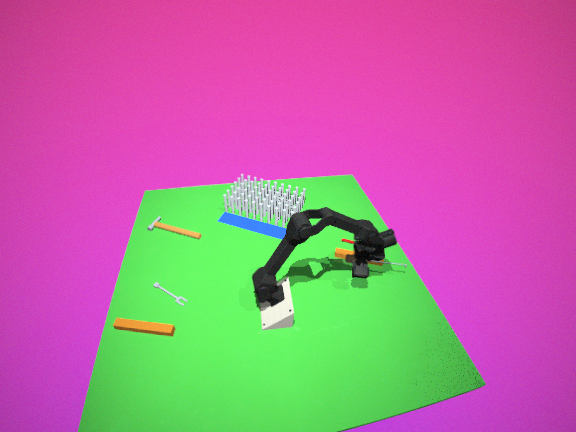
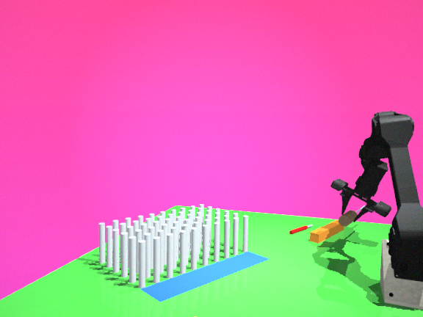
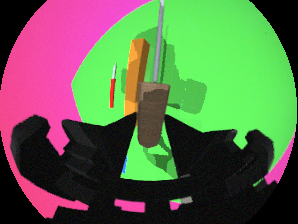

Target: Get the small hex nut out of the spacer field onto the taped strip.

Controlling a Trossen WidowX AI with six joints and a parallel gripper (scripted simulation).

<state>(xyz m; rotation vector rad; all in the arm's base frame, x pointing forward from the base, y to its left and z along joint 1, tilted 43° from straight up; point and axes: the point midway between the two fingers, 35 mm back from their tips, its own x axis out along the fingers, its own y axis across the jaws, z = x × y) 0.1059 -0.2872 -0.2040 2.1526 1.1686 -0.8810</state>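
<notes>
Now: gripper tip 30 mm past the hook tool and 100 mm to the left of it. The rest, counted from my gripper tip: blue taped strip: 340 mm ahead, 410 mm to the left, 80 mm below; hex nut: 500 mm ahead, 370 mm to the left, 80 mm below; red screwdriver: 140 mm ahead, 90 mm to the right, 70 mm below.
</notes>
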